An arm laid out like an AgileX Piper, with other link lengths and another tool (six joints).
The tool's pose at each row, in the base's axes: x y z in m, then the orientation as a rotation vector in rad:
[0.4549 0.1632 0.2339 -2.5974 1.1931 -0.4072]
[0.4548 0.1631 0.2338 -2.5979 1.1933 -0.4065]
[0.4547 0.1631 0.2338 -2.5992 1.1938 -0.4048]
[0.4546 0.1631 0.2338 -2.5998 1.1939 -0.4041]
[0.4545 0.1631 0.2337 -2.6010 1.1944 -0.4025]
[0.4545 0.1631 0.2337 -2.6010 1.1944 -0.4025]
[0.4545 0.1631 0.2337 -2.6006 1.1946 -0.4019]
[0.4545 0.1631 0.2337 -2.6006 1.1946 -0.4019]
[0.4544 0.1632 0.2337 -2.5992 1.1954 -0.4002]
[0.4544 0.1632 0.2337 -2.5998 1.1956 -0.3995]
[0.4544 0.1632 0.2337 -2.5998 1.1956 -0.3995]
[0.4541 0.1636 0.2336 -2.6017 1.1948 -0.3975]
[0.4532 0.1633 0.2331 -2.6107 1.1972 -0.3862]
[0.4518 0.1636 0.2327 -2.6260 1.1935 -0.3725]
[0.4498 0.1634 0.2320 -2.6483 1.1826 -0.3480]
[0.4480 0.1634 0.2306 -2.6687 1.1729 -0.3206]
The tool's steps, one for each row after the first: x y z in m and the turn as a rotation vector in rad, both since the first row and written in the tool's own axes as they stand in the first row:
[0.0000 0.0002 0.0000 -0.0006 -0.0003 0.0000]
[-0.0001 0.0002 0.0000 -0.0022 -0.0010 -0.0001]
[-0.0001 0.0003 0.0000 -0.0028 -0.0013 -0.0002]
[-0.0002 0.0004 0.0000 -0.0043 -0.0019 -0.0002]
[-0.0002 0.0004 0.0000 -0.0043 -0.0019 -0.0002]
[-0.0002 0.0004 0.0000 -0.0042 -0.0024 0.0001]
[-0.0002 0.0004 0.0000 -0.0042 -0.0024 0.0001]
[-0.0003 0.0004 0.0000 -0.0037 -0.0037 0.0013]
[-0.0003 0.0004 0.0000 -0.0044 -0.0039 0.0013]
[-0.0003 0.0004 0.0000 -0.0044 -0.0039 0.0013]
[-0.0009 0.0004 0.0000 -0.0059 -0.0050 0.0003]
[-0.0013 0.0014 0.0002 -0.0163 -0.0097 -0.0008]
[-0.0024 0.0023 0.0001 -0.0297 -0.0158 -0.0075]
[-0.0036 0.0041 0.0000 -0.0478 -0.0289 -0.0198]
[-0.0049 0.0058 0.0006 -0.0657 -0.0438 -0.0305]

